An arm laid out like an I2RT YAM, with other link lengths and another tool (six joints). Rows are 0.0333 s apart.
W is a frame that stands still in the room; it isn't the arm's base.
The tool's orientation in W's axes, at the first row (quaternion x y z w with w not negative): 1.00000 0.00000 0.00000 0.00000
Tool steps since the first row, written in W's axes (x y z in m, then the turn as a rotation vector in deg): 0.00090 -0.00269 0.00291 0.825 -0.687 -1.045; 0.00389 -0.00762 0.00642 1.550 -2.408 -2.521; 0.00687 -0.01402 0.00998 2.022 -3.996 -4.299; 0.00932 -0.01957 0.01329 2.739 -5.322 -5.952; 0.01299 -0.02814 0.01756 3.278 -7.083 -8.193; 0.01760 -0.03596 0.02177 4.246 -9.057 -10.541; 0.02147 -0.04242 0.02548 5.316 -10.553 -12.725; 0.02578 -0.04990 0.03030 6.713 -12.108 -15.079; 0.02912 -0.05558 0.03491 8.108 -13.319 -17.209
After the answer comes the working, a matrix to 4 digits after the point.
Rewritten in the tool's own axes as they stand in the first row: 0.00090 0.00269 -0.00291 0.825 0.687 1.045; 0.00389 0.00762 -0.00642 1.550 2.408 2.521; 0.00687 0.01402 -0.00998 2.022 3.996 4.299; 0.00932 0.01957 -0.01329 2.739 5.322 5.952; 0.01299 0.02814 -0.01756 3.278 7.083 8.193; 0.01760 0.03596 -0.02177 4.246 9.057 10.541; 0.02147 0.04242 -0.02548 5.316 10.553 12.725; 0.02578 0.04990 -0.03030 6.713 12.108 15.079; 0.02912 0.05558 -0.03491 8.108 13.319 17.209
The tool's axes in the first row as the columns of a matrix, in W's axes (rounded; the answer above uses it unrounded):
1.0000 0.0000 0.0000
0.0000 -1.0000 0.0000
0.0000 0.0000 -1.0000

